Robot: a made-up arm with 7 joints.
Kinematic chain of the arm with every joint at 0, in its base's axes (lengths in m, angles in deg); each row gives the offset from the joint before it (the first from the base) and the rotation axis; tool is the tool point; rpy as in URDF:
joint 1: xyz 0 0 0.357 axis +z
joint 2: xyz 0 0 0 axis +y
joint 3: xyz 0 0 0.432 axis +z
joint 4: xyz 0.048 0 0 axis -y
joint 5: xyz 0.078 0 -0.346 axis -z
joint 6: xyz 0 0 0 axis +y
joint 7: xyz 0.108 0 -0.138 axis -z
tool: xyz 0 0 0 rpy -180 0 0
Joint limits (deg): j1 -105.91..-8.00 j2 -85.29..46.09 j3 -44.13..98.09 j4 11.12..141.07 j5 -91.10..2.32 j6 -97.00..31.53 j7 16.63..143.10
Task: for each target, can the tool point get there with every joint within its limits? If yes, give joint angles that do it. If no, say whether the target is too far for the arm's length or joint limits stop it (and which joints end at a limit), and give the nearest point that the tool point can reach.
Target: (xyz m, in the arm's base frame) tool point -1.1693 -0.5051 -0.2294
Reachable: no: too far | nearest point -0.5246 -0.3927 0.2942 | short by 0.838 m
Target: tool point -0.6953 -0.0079 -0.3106
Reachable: no: joint limits stop it (at a limit: joint 1, joint 2, joint 3, joint 4) | nearest point -0.7101 0.2336 0.2299 | short by 0.592 m
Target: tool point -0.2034 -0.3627 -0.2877
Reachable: no: joint limits stop it (at a limit: joint 1, joint 2) | nearest point -0.1599 -0.3486 0.0961 | short by 0.387 m
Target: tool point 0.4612 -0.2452 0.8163
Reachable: yes | joints -75.99 29.80 62.69 78.42 -41.49 -68.40 118.70
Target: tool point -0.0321 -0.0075 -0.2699
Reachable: no: joint limits stop it (at a limit: joint 1, joint 2) | nearest point -0.0610 -0.1505 0.1250 | short by 0.421 m
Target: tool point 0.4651 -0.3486 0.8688
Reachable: yes | joints -47.62 17.78 -7.10 102.19 -63.28 -45.95 102.02
